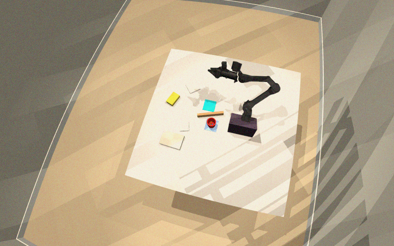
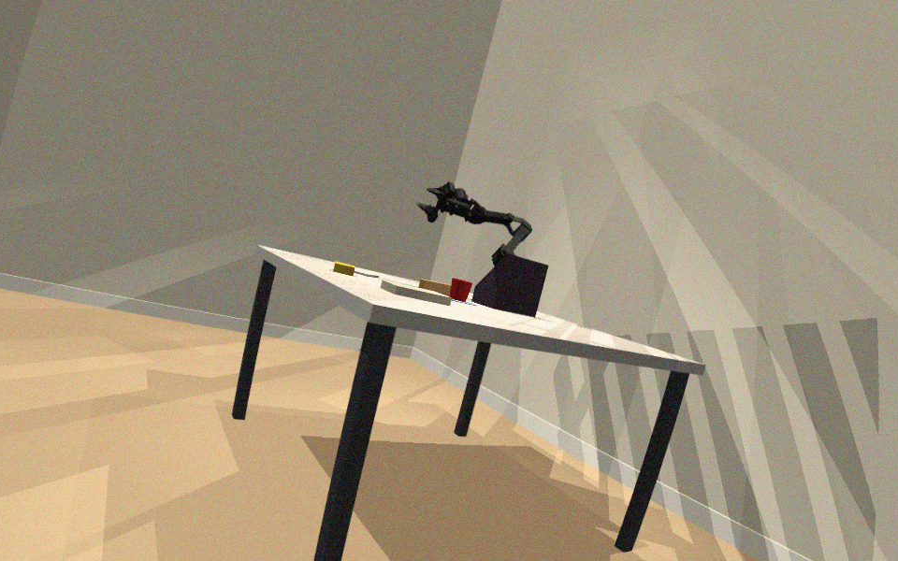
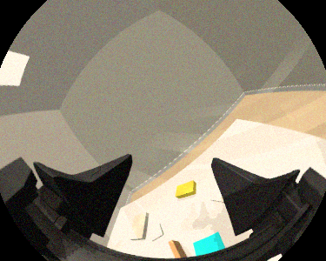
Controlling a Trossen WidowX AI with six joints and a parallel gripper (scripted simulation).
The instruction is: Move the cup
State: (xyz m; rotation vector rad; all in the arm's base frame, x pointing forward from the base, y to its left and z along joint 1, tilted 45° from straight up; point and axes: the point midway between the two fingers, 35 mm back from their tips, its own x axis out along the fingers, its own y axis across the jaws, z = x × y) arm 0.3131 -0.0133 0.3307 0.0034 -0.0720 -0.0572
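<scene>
My gripper tip is 310 mm above the red cup, 300 mm to the right of it and 80 mm past it. From my gripper tip the other things lie so: yellow block 340 mm below, 300 mm ahead, 150 mm to the left; cyan pad 360 mm below, 130 mm to the left, 20 mm behind; wooden bar 340 mm below, 220 mm to the left, 50 mm behind.
</scene>
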